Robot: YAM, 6 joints.
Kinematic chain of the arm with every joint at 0, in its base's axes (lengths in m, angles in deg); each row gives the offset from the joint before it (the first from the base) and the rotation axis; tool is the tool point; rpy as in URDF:
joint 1: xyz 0 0 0.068 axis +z
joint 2: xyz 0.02 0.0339 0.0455 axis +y
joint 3: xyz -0.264 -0.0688 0 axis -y
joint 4: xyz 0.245 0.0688 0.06 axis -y
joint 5: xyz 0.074 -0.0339 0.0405 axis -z
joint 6: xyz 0.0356 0 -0.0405 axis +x
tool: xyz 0 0 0 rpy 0 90 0
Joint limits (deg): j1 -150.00..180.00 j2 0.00..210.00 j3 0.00..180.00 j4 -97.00..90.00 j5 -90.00..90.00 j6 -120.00..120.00
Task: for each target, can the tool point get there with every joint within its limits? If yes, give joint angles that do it. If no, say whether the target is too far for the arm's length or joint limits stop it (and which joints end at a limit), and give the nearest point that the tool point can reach.
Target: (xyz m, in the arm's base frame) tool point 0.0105 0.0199 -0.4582
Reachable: no: joint limits stop it (at a limit: joint 2) | nearest point 0.0388 0.0735 -0.3403 | short by 0.133 m
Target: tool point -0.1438 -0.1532 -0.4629
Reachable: no: joint limits stop it (at a limit: joint 2) | nearest point -0.1488 -0.1585 -0.3790 | short by 0.084 m
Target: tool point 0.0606 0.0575 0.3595
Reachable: yes | joints 21.93 19.70 33.49 12.24 -59.67 -2.54
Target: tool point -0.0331 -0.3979 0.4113
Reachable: yes | joints -94.28 114.64 136.44 -76.04 5.39 -26.36
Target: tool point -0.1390 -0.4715 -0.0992
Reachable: yes | joints -102.48 187.50 151.20 -70.29 71.87 -63.62
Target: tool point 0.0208 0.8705 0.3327
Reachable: no: too far | nearest point 0.0150 0.6259 0.2697 | short by 0.253 m
